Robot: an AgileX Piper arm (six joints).
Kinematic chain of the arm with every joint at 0, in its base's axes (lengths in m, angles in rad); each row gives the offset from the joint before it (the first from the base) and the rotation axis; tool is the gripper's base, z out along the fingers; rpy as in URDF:
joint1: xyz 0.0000 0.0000 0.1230 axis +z
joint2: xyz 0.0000 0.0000 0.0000 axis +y
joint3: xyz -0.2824 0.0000 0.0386 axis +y
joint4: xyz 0.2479 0.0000 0.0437 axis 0.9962 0 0.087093
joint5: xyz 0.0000 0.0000 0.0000 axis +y
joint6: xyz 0.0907 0.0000 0.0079 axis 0.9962 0 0.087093
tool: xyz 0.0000 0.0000 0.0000 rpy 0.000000 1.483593 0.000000
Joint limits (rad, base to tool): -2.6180..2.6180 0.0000..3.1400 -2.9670..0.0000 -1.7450..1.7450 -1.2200..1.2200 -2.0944..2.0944
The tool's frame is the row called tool.
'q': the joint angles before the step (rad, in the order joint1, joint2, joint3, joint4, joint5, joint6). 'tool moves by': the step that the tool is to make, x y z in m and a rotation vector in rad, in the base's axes. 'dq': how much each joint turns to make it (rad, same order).
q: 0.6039, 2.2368, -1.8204, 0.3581, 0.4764, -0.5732
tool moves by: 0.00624, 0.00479, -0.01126, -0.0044, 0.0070, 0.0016
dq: 0.0006, 0.0451, -0.0398, -0.0001, 0.0031, 0.0001
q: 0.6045, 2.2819, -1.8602, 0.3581, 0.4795, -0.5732
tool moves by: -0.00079, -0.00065, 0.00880, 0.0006, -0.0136, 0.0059
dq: 0.0000, -0.0151, -0.0053, -0.0087, 0.0094, -0.0001
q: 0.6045, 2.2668, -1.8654, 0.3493, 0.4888, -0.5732
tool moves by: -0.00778, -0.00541, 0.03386, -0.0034, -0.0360, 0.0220
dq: 0.0000, -0.0718, -0.0002, -0.0295, 0.0467, 0.0012
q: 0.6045, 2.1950, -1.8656, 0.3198, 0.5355, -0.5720
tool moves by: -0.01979, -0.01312, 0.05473, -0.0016, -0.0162, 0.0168
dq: 0.0000, -0.1244, -0.0005, -0.0419, 0.1119, 0.0343
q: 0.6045, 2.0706, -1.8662, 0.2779, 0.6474, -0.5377
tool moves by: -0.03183, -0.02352, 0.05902, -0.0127, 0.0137, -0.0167
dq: 0.0000, -0.1534, 0.0057, -0.0659, 0.1573, 0.0852
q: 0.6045, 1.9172, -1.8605, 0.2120, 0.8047, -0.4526
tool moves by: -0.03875, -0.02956, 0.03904, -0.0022, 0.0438, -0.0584
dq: 0.0000, -0.1650, 0.0730, -0.0525, 0.1162, 0.1091
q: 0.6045, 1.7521, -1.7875, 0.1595, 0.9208, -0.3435
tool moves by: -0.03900, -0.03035, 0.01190, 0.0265, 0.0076, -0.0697
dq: 0.0000, -0.1829, 0.1852, -0.0370, -0.0212, 0.0887
